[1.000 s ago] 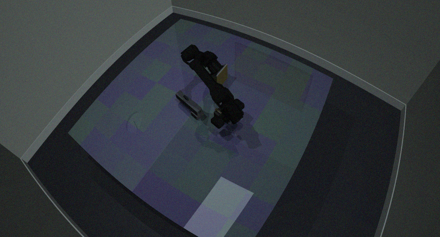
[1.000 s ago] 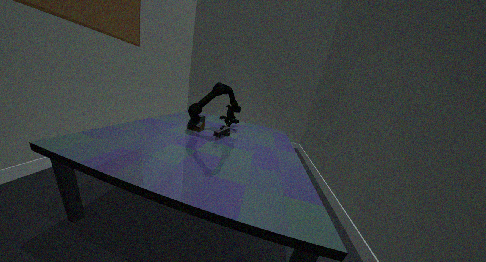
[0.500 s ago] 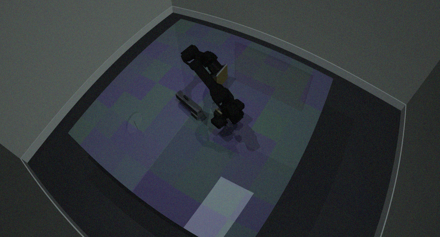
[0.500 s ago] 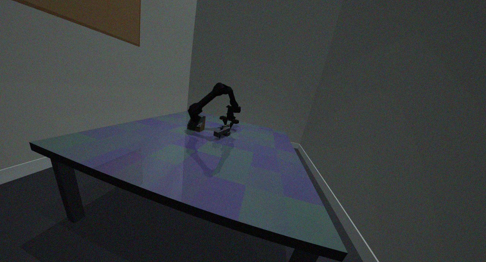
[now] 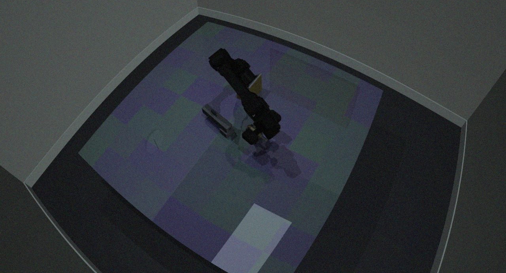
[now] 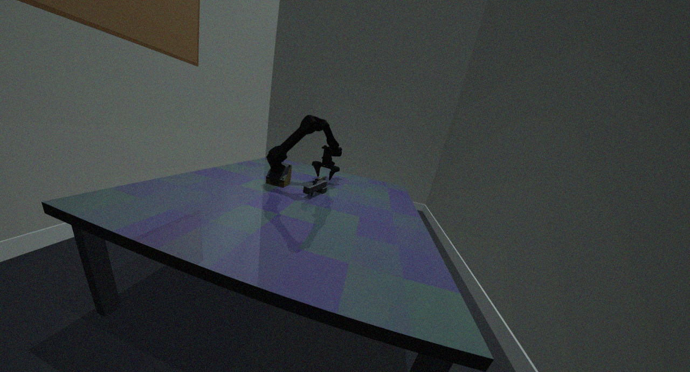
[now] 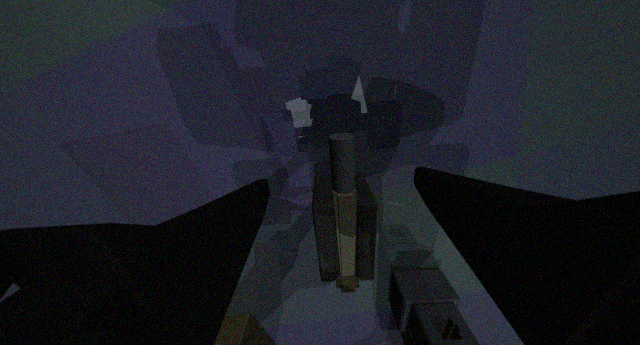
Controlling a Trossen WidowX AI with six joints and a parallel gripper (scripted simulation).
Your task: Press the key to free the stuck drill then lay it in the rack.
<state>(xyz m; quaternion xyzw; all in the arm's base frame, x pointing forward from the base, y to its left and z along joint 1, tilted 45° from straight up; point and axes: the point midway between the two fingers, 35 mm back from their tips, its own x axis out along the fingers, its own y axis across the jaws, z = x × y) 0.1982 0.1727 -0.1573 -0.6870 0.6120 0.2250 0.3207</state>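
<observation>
Now: gripper tip 3 cm to the left of the drill and 1 cm below it. Round my gripper tip: dark key (5 cm ahead, 25 cm to the right, 2 cm above); then grey holder block (6 cm ahead, 22 cm to the right, 1 cm above).
</observation>
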